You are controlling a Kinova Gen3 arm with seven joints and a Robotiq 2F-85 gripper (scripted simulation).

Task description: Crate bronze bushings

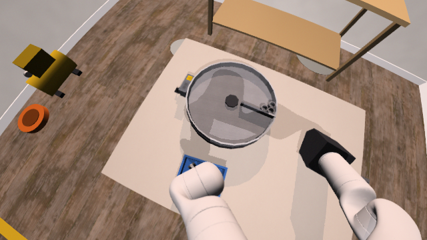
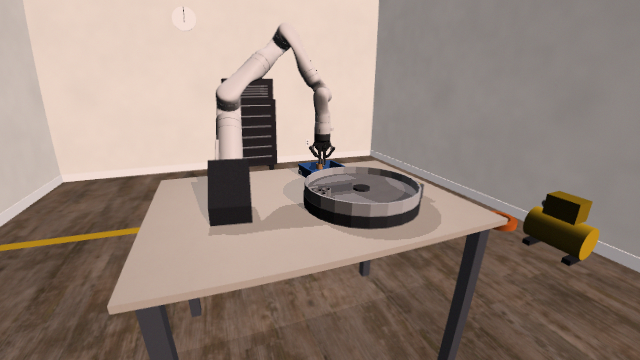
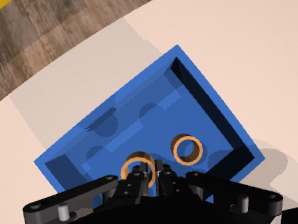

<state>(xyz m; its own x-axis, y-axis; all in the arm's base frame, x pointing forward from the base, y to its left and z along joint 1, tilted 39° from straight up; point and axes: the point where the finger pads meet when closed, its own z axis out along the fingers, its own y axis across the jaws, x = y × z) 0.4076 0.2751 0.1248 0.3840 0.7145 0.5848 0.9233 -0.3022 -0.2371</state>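
My hand is 1 cm to the right of the blue crate and 4 cm above it. Also, from my hand: grey turning table: 6 cm ahead, 36 cm to the right, 1 cm below.
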